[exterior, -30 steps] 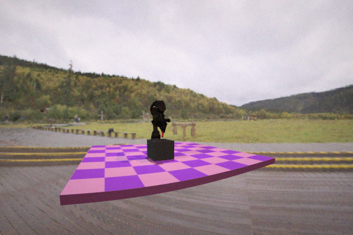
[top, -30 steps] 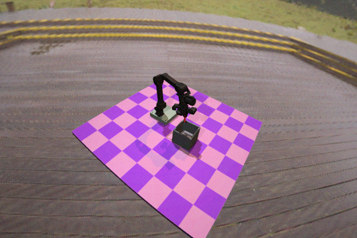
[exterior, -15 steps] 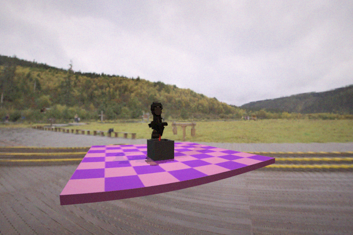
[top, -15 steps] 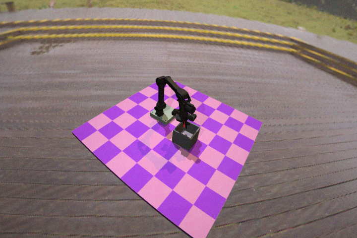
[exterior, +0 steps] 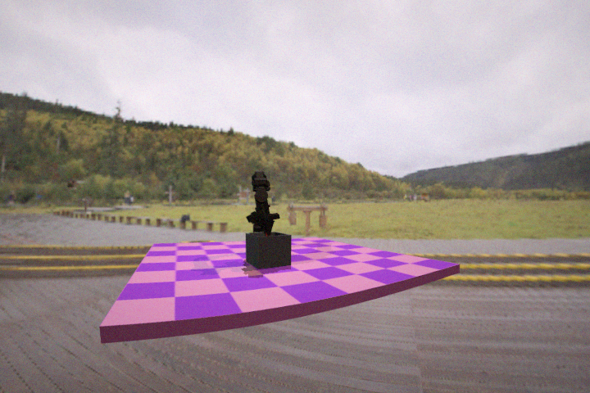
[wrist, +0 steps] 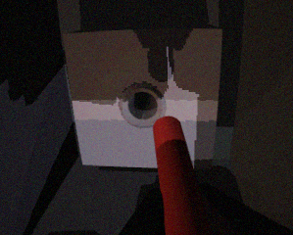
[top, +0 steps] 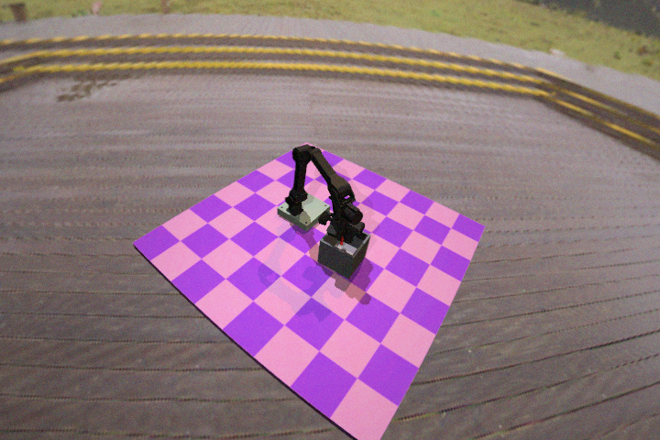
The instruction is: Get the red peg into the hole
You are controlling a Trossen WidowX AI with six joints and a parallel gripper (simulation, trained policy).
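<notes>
Now: gripper tip 80 mm above the pale plate, 20 mm short of it and 10 mm to the left of it. Round my gripper tip: red peg 10 mm to the right.
</notes>
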